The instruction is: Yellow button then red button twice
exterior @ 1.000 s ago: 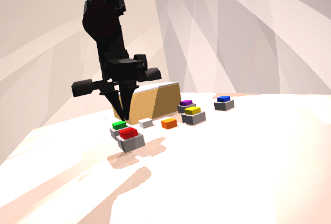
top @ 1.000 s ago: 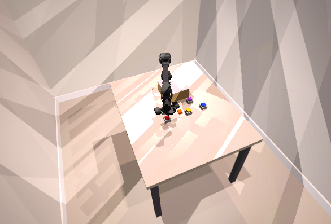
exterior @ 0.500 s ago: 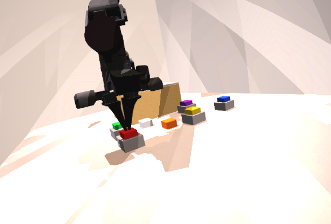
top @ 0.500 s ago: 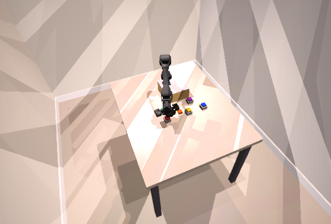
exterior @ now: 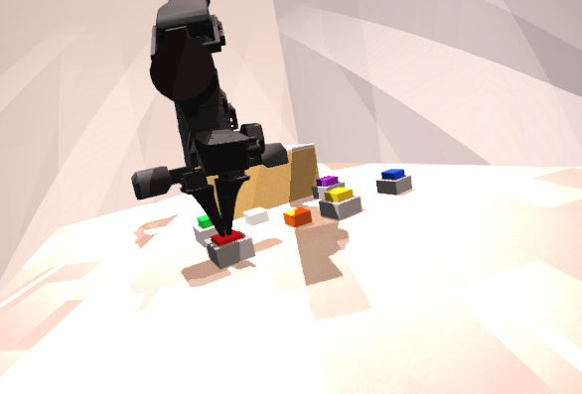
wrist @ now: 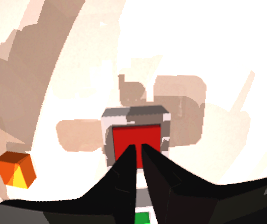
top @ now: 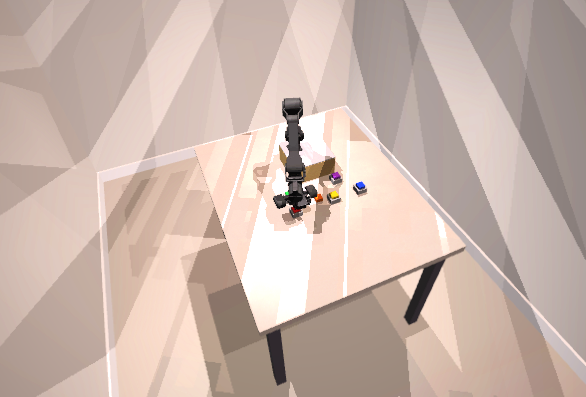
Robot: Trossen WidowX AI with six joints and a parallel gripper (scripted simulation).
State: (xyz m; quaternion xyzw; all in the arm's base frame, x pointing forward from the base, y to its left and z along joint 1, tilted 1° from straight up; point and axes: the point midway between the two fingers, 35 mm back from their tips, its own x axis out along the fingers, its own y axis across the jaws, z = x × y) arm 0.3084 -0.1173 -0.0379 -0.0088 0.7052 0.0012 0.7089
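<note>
My gripper tip is now 1 cm above the red button. From my gripper tip the other things lie so: white block (11 cm behind, 9 cm to the left, 2 cm below); orange block (4 cm behind, 13 cm to the left, 2 cm below); green button (9 cm behind, 1 cm to the left).
</note>
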